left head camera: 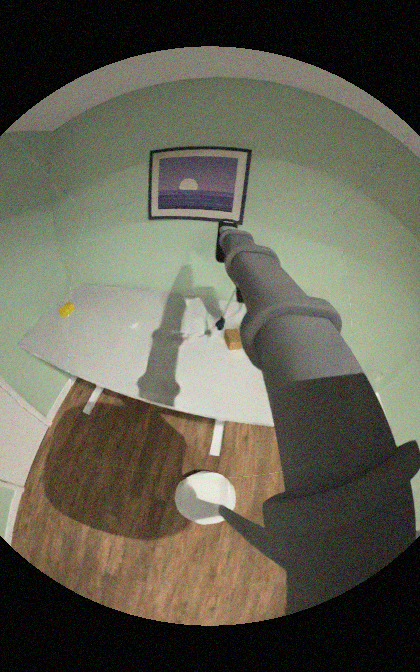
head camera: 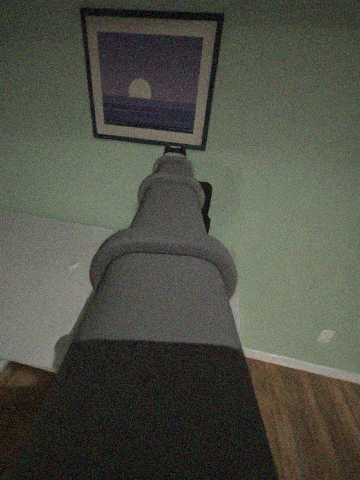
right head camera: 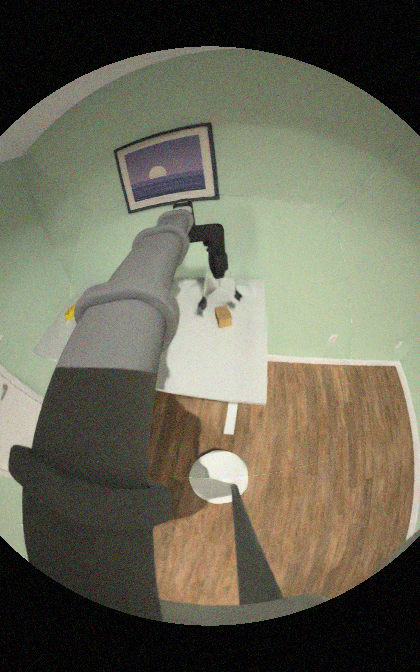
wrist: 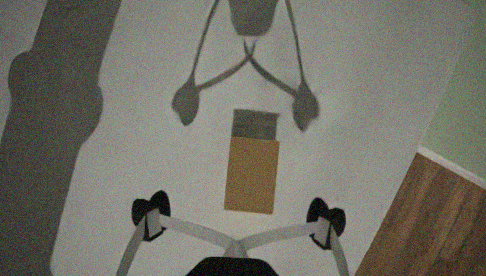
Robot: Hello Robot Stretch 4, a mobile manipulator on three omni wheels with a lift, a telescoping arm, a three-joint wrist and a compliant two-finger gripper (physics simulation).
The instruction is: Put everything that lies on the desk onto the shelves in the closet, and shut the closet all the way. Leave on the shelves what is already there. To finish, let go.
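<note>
A brown box (left head camera: 232, 339) (right head camera: 223, 317) (wrist: 251, 175) lies on the white desk (head camera: 30, 280) (left head camera: 210, 390) (right head camera: 220, 365) (wrist: 125, 150), near its right end. My gripper (right head camera: 220, 300) (wrist: 238, 210) is open and empty above the desk. In the wrist view the box is centred ahead of the spread fingertips, apart from both. A yellow object (left head camera: 66, 309) (right head camera: 70, 313) lies at the desk's far left end. A small pale spot (head camera: 73, 266) (left head camera: 134, 325) shows on the desk; I cannot tell what it is. The closet shelves do not show.
The extended arm hides part of the desk. A green wall with a framed picture (head camera: 150, 82) (left head camera: 197, 185) (right head camera: 167, 167) stands behind the desk. A pale door (left head camera: 15, 440) (right head camera: 20, 415) shows at the left edge. A round white disc (left head camera: 205, 497) (right head camera: 219, 476) is low in front.
</note>
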